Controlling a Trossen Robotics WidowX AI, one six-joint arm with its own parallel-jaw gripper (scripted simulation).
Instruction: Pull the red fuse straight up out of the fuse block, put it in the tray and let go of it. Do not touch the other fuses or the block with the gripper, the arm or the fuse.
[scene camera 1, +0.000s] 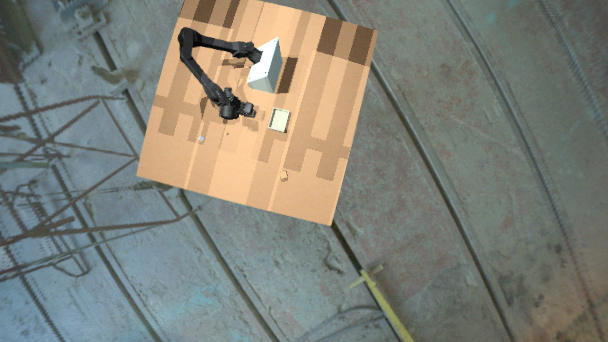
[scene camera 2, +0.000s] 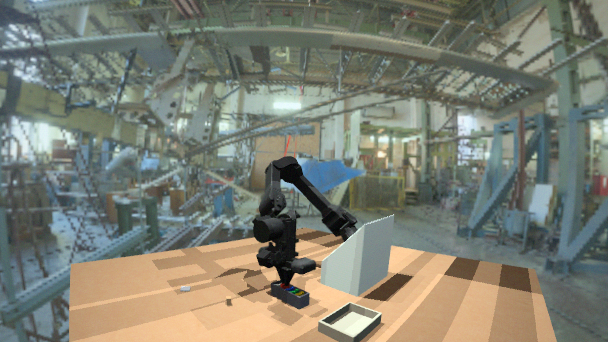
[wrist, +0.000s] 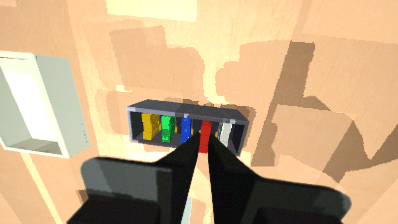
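Scene camera 2 shows my gripper (scene camera 2: 285, 284); the wrist view shows my gripper (wrist: 204, 137) too.
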